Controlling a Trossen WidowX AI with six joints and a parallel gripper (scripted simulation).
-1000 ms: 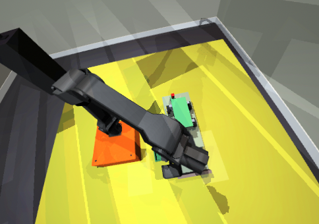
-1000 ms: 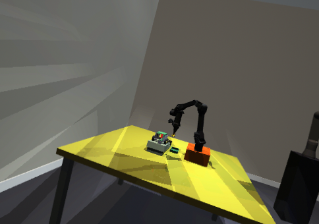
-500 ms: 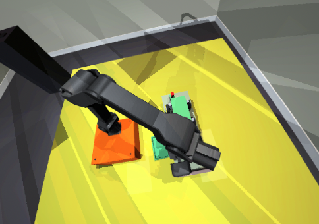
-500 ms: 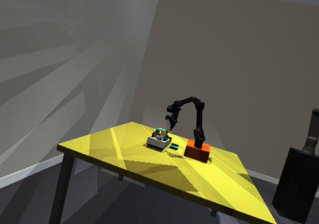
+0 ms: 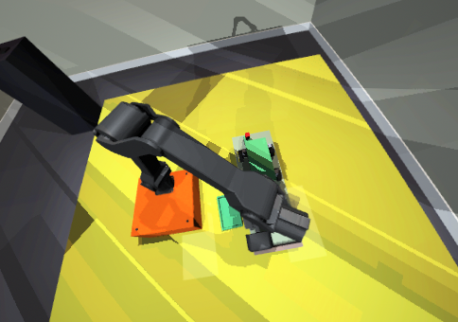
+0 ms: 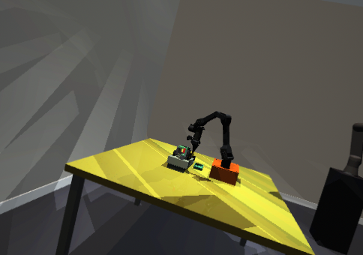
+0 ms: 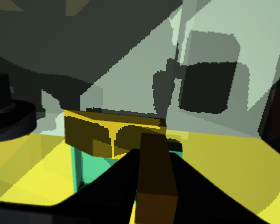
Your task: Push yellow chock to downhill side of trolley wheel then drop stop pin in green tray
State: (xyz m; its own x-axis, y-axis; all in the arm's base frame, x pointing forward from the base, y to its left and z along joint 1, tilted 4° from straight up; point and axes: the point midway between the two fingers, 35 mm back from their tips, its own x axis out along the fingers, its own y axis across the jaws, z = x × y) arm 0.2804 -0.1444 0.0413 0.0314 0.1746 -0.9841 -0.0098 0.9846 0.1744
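My gripper tip is now 250 mm to the right of the red-headed stop pin, 40 mm short of it and 20 mm below it. The rest, counted from my gripper tip: trolley: 150 mm to the left, 60 mm ahead; then green tray: 120 mm below, 80 mm behind, 30 mm to the left; then yellow chock: 20 mm to the left, 10 mm below.
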